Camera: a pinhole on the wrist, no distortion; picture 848 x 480 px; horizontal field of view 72.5 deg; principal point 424.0 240.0 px. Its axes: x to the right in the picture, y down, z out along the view. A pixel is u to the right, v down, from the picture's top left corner.
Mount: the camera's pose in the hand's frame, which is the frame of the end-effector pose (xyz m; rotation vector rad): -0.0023 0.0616 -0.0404 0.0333 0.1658 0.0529
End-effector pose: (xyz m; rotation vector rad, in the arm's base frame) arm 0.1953 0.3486 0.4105 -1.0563 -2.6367 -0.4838
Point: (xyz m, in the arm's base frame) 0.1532 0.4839 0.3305
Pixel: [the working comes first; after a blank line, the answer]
In the camera's frame: 0.0564 -0.0136 0.1841

601.1 197.2
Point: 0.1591 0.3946 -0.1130
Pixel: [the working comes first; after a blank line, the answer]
In the camera's frame: -0.2262 -0.1375 0.5150

170.0 85.7
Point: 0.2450 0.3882 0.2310
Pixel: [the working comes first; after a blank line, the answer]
In the camera's frame: -0.1082 -0.0253 0.2000

111.0 166.7
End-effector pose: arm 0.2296 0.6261 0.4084 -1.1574 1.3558 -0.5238
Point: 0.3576 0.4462 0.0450
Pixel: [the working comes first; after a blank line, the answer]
In the camera's frame: 0.3311 0.1276 0.2174

outside the picture
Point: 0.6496 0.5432 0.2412
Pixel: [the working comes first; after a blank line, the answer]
In the camera's frame: 0.1635 -0.0779 0.4681

626.0 143.7
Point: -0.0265 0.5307 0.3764
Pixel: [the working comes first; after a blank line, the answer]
In the camera's frame: 0.0802 -0.0026 -0.2123

behind the camera
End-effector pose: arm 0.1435 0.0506 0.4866 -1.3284 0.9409 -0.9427
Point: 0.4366 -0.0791 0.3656
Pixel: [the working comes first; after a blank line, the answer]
In the camera's frame: 0.1830 0.0599 0.3000

776.9 355.5
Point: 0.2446 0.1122 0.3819
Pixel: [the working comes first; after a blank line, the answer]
In the camera's frame: -0.0415 0.0526 0.1475

261.2 446.4
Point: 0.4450 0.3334 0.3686
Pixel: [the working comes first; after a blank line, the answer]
In the camera's frame: -0.2197 0.0906 0.3843

93.5 376.3
